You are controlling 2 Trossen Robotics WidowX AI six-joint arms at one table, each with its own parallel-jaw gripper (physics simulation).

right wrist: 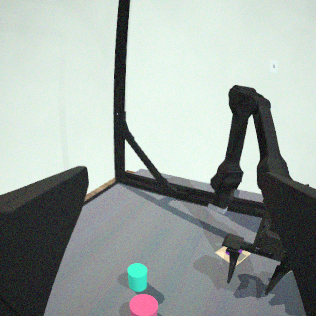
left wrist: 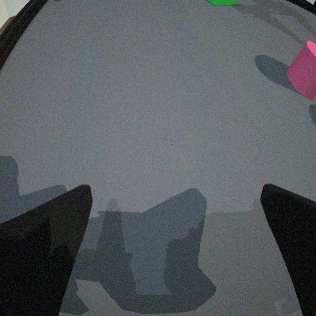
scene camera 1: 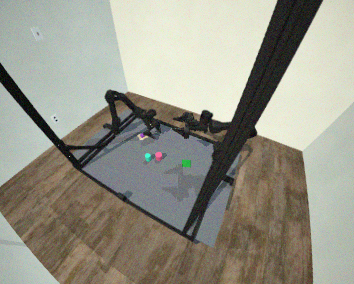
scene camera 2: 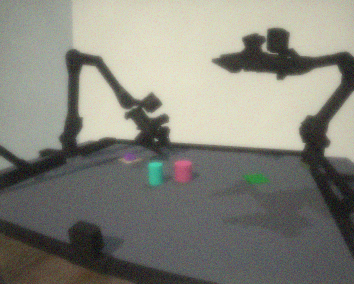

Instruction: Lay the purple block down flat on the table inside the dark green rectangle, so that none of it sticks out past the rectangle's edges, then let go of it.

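Where they show: left gripper, fingertip midpoint: [right wrist: 246,288] [left wrist: 180,194] [scene camera 1: 157,136] [scene camera 2: 167,152]; right gripper, fingertip midpoint: [right wrist: 179,178] [scene camera 1: 172,123] [scene camera 2: 215,58]; left arm's base, link origin: [right wrist: 219,202] [scene camera 1: 117,131] [scene camera 2: 70,155]; right arm's base, link origin: [scene camera 2: 312,162].
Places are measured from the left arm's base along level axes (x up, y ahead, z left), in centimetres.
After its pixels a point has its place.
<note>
The purple block [scene camera 1: 142,135] {y 19.6, x 0.0, z 13.9 cm} [scene camera 2: 130,157] {y 20.2, x -0.6, z 13.2 cm} [right wrist: 239,251] {y 18.9, x -0.3, z 15.8 cm} is on a beige square [scene camera 2: 124,161] {y 19.1, x -1.8, z 11.1 cm} at the back left of the table in scene camera 2; a left finger partly hides it in the right wrist view. A green rectangle [scene camera 1: 186,163] {y 65.0, x -1.8, z 20.8 cm} [scene camera 2: 256,178] {y 64.9, x -1.8, z 21.0 cm} [left wrist: 223,2] {y 62.6, x -1.8, z 19.4 cm} lies flat on the table, at the right in scene camera 2. My left gripper [scene camera 1: 156,133] {y 30.2, x 0.9, z 22.6 cm} [scene camera 2: 159,150] {y 30.2, x 0.9, z 22.6 cm} [left wrist: 180,194] {y 30.2, x 0.9, z 22.6 cm} [right wrist: 246,288] {y 30.2, x 0.9, z 22.6 cm} is open and empty, low over the table, to the right of the block in scene camera 2. My right gripper [scene camera 2: 215,61] {y 52.5, x 32.5, z 17.4 cm} [right wrist: 179,178] {y 52.5, x 32.5, z 17.4 cm} is open and empty, high above the table.
A teal cylinder [scene camera 1: 148,157] {y 43.5, x 3.0, z 2.0 cm} [scene camera 2: 155,173] {y 43.2, x 1.6, z 1.1 cm} [right wrist: 137,277] {y 43.2, x 3.4, z 4.1 cm} and a pink cylinder [scene camera 1: 158,156] {y 47.9, x 3.0, z 8.0 cm} [scene camera 2: 183,171] {y 48.2, x 1.4, z 7.2 cm} [left wrist: 304,75] {y 45.1, x 0.3, z 11.0 cm} [right wrist: 144,306] {y 47.0, x 3.0, z 9.7 cm} stand upright side by side between the beige square and the green rectangle. Dark frame bars edge the table.
</note>
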